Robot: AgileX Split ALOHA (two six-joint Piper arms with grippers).
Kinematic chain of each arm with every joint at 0, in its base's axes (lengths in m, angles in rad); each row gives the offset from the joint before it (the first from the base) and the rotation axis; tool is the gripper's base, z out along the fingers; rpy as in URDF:
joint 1: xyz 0 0 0.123 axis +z
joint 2: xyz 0 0 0 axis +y
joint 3: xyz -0.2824 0 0.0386 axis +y
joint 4: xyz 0.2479 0 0.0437 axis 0.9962 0 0.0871
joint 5: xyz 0 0 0 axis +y
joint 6: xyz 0.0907 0 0.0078 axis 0.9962 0 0.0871
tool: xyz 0 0 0 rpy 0 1.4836 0
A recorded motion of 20 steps. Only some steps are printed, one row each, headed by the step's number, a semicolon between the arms.
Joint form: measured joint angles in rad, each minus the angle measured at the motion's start. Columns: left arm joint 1, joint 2, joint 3, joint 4, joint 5, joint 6; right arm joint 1, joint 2, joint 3, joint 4, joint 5, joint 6.
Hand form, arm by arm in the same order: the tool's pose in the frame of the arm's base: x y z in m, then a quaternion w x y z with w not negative. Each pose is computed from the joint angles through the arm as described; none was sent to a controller.
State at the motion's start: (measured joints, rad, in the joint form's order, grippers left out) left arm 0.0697 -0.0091 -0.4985 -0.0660 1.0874 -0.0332; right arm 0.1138 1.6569 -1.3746 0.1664 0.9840 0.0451
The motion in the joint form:
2: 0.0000 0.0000 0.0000 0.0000 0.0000 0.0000; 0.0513 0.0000 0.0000 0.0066 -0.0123 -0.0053
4: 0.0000 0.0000 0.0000 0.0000 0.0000 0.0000; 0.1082 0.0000 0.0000 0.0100 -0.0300 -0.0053
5: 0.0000 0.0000 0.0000 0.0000 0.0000 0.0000; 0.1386 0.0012 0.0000 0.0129 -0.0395 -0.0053
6: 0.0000 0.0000 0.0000 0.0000 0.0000 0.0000; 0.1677 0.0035 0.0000 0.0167 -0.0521 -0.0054
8: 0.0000 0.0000 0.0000 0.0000 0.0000 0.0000; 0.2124 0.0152 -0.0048 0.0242 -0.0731 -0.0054
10: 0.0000 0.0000 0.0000 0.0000 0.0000 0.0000; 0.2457 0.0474 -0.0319 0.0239 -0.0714 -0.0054
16: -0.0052 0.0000 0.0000 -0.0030 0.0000 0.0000; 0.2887 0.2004 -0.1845 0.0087 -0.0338 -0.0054
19: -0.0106 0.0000 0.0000 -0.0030 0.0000 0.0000; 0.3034 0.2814 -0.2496 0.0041 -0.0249 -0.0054
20: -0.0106 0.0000 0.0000 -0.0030 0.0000 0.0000; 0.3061 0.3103 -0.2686 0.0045 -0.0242 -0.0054
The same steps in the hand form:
2: -0.0069 -0.0058 0.2747 0.51360 -0.04227 0.85667 -0.02357; 0.3420 0.0701 0.2913 0.19068 -0.02776 0.97618 0.09969
4: -0.0069 -0.0058 0.2747 0.51360 -0.04227 0.85667 -0.02357; 0.3389 0.0899 0.2920 0.19613 -0.05397 0.97318 0.10745
5: -0.0069 -0.0058 0.2747 0.51360 -0.04227 0.85667 -0.02357; 0.3369 0.1005 0.2919 0.19828 -0.06765 0.97136 0.11212
6: -0.0069 -0.0058 0.2747 0.51360 -0.04227 0.85667 -0.02357; 0.3352 0.1108 0.2916 0.20130 -0.08030 0.96917 0.11722
8: -0.0069 -0.0058 0.2747 0.51360 -0.04227 0.85667 -0.02357; 0.3338 0.1273 0.2898 0.20477 -0.09897 0.96564 0.12574
10: -0.0069 -0.0058 0.2747 0.51360 -0.04227 0.85667 -0.02357; 0.3371 0.1412 0.2859 0.19945 -0.11507 0.96464 0.12828
16: -0.0069 -0.0060 0.2747 0.51353 -0.03996 0.85673 -0.02641; 0.3657 0.1697 0.2695 0.18012 -0.14122 0.96572 0.12247
19: -0.0070 -0.0060 0.2747 0.51346 -0.03765 0.85684 -0.02779; 0.3798 0.1822 0.2543 0.16795 -0.14945 0.96712 0.11890
20: -0.0070 -0.0060 0.2747 0.51346 -0.03765 0.85684 -0.02779; 0.3847 0.1857 0.2474 0.16274 -0.15051 0.96796 0.11796

